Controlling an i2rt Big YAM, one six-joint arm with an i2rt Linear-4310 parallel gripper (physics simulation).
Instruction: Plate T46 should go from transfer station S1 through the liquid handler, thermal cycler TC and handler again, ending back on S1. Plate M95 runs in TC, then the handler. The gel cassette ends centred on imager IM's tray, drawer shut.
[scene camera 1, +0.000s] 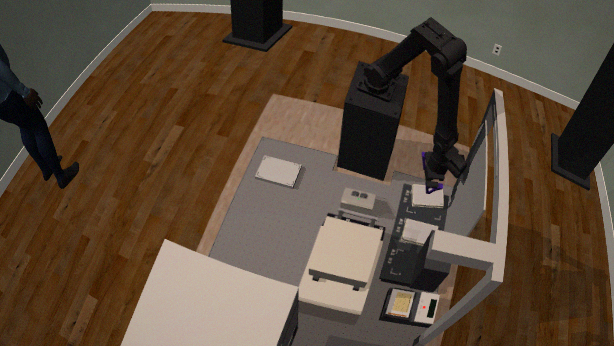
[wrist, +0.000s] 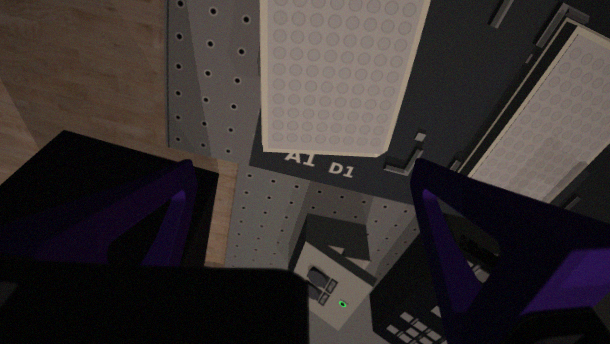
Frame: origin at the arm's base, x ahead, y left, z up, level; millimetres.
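Seen in the pictures: gripper, fingertip midpoint: (scene camera 1: 426, 181) (wrist: 303, 171); arm's base, origin of the base link: (scene camera 1: 376, 86).
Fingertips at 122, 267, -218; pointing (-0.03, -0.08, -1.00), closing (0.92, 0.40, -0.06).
Observation:
Pixels of each thing's middle, then the offset from my fingertips to it, as dx, dy, dz. "spot": a spot on its surface instead. Level surfaces: height alone.
- white well plate, body centre: (wrist: 336, 59) (scene camera 1: 428, 196) +3, +28, -70
- dark handler deck, its level: dz -83
- second white plate, body centre: (wrist: 550, 132) (scene camera 1: 420, 233) +159, +49, -75
- yellowish slab, body centre: (scene camera 1: 400, 303) +429, +83, -88
- cream lidded machine, surface spot: (scene camera 1: 346, 247) spot: +385, -152, +73
- small grey box, body centre: (wrist: 326, 275) (scene camera 1: 358, 199) +112, -208, -96
- flat white pad, surface spot: (scene camera 1: 279, 171) spot: +109, -510, -121
- large white box, surface spot: (scene camera 1: 215, 300) spot: +750, -333, +264
A white well plate (scene camera 1: 427, 196) (wrist: 335, 80) sits at D1 of the dark handler deck (scene camera 1: 404, 260) (wrist: 445, 90). A second white plate (scene camera 1: 419, 231) (wrist: 560, 120) sits at D2. No T46 or M95 label is readable. My gripper (scene camera 1: 430, 175) (wrist: 303, 171) is open and empty, above the near end of the D1 plate, its purple fingers wide apart in the wrist view. A yellowish slab (scene camera 1: 401, 303), apparently the gel cassette, lies in a dark holder beside a small display. A cream lidded machine (scene camera 1: 346, 247), possibly TC, stands left of the deck. S1 and IM are not identifiable by label.
A small grey box (scene camera 1: 358, 199) (wrist: 332, 295) with a green light stands near the arm pedestal (scene camera 1: 371, 130). A flat white pad (scene camera 1: 279, 171) lies at the back left. A large white box (scene camera 1: 215, 300) stands front left. A pale frame (scene camera 1: 501, 180) with a panel rises right of the deck.

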